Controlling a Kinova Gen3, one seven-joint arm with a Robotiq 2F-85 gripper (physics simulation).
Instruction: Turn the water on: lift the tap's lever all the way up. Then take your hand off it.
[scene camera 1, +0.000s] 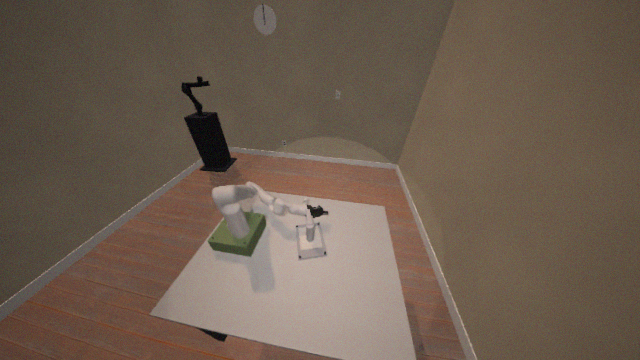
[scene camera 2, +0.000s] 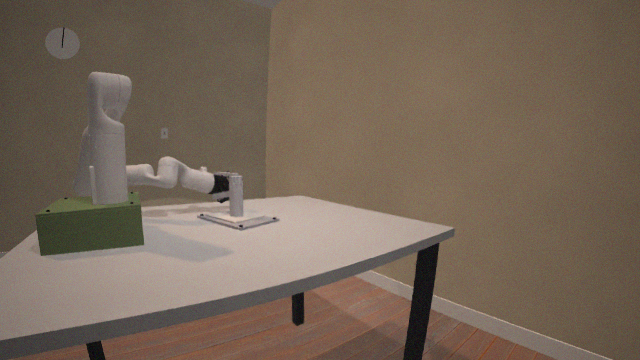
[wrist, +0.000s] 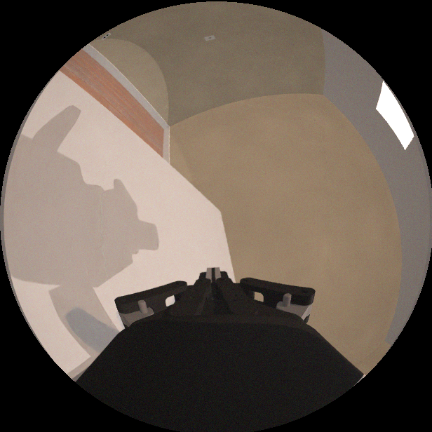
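Where they show: gripper, fingertip midpoint: (scene camera 1: 328, 213); arm's base, link origin: (scene camera 1: 241, 231) (scene camera 2: 111, 201).
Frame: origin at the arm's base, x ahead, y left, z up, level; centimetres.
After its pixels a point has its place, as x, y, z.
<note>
The light grey tap (scene camera 1: 310, 233) @(40.1, 3.0, -0.1) (scene camera 2: 236, 197) @(38.7, 3.1, -2.1) stands upright on a flat base plate (scene camera 1: 312, 256) @(42.4, -5.8, -9.4) (scene camera 2: 260, 221) @(43.6, -4.2, -9.2). Its thin lever (scene camera 2: 230, 173) @(38.3, 6.8, 5.6) sticks out from the top toward the arm side and looks about level in scene camera 2; its exact angle is too small to tell. My gripper (scene camera 1: 326, 213) @(49.8, 22.4, -3.0) (scene camera 2: 225, 188) (wrist: 213, 275) is shut and empty. It is beside the tap at about the height of its upper part, close to the lever and spout. The tap column hides part of the fingers in scene camera 2, so contact cannot be told. The tap does not show in the wrist view.
The arm stands on a green block (scene camera 1: 237, 240) @(0.3, -6.1, 0.0) (scene camera 2: 92, 230) @(-4.7, -8.8, -5.2) on the white table (scene camera 1: 350, 300) @(63.2, -25.8, -10.0) (scene camera 2: 310, 250) @(40.5, -33.3, -10.0). The table's far edge lies beyond the gripper. A black pedestal (scene camera 1: 209, 142) with a small black arm stands on the floor by the wall.
</note>
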